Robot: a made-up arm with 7 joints.
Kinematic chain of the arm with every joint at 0, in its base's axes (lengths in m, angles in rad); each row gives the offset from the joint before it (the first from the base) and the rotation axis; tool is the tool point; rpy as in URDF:
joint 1: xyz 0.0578 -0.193 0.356 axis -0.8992 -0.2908 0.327
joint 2: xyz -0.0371 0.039 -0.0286 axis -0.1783 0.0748 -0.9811
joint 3: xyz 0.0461 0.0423 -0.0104 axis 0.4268 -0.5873 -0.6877
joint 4: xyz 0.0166 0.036 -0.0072 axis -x
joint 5: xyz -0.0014 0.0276 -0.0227 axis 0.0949 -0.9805 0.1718
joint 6: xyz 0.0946 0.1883 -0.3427 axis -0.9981 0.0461 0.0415
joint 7: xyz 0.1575 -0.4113 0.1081 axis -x
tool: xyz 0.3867 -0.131 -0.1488 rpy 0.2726 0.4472 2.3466
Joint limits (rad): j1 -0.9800..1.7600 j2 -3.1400..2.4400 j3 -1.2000..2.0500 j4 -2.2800..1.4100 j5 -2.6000..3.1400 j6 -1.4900..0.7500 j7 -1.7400..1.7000
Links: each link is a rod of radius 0.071 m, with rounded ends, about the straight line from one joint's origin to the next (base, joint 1, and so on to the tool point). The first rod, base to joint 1, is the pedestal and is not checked.
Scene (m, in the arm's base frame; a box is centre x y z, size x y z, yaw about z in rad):
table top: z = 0
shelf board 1: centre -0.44 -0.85 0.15 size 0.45 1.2 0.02 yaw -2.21
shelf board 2: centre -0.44 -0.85 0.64 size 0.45 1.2 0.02 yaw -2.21
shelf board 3: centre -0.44 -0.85 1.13 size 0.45 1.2 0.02 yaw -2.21
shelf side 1: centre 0.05 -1.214 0.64 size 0.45 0.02 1 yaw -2.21
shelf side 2: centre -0.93 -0.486 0.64 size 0.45 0.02 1 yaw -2.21
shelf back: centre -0.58 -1.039 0.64 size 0.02 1.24 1 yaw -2.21
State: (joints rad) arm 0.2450 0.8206 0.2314 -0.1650 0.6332 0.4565 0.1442
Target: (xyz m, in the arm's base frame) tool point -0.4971 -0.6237 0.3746
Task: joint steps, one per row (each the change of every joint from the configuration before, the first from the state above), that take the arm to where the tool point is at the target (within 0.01 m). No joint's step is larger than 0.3 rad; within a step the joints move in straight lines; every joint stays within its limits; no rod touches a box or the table.
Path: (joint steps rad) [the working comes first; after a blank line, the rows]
Joints at the target: -0.4703 1.1004 0.9713 -0.8597 0.8876 0.2615 0.3799
Straight joint move there: touches shelf board 2.

1: 0.0030 -0.0656 0.1182 -0.2304 0.0373 0.0166 0.0042
2: 0.0029 -0.0656 0.1183 -0.2304 0.0373 0.0167 0.0041
3: 0.0030 -0.0656 0.1182 -0.2304 0.0374 0.0166 0.0042
4: 0.0030 -0.0656 0.1182 -0.2303 0.0373 0.0166 0.0042
5: -0.2424 0.1807 0.0890 0.0756 0.0350 -0.0872 0.0730
6: -0.2424 0.1808 0.0890 0.0756 0.0350 -0.0871 0.0730
7: -0.2424 0.1807 0.0890 0.0756 0.0351 -0.0872 0.0730

